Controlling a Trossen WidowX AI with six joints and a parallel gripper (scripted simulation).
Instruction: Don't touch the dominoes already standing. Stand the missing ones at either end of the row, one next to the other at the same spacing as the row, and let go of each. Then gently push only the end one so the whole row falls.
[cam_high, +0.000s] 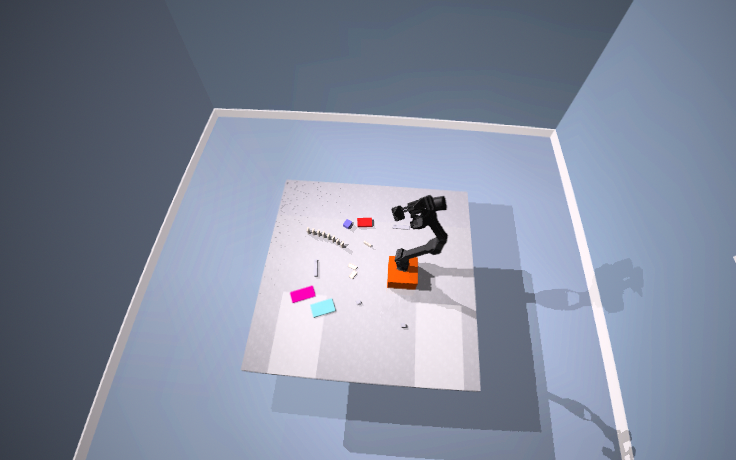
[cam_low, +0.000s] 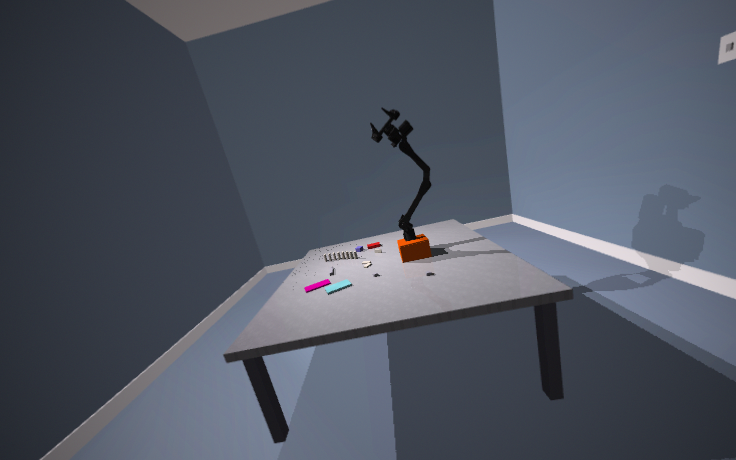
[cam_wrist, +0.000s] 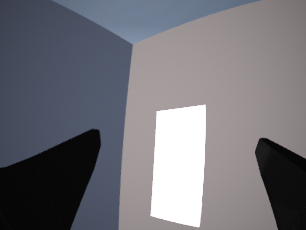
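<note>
The magenta tile is 490 mm ahead of my gripper tip, 210 mm to the left of it and 810 mm below it. The rest, counted from my gripper tip: purple block 370 mm ahead, 320 mm to the right, 800 mm below; then red block 270 mm ahead, 360 mm to the right, 810 mm below; then cyan block 340 mm ahead, 260 mm to the left, 810 mm below.
</note>
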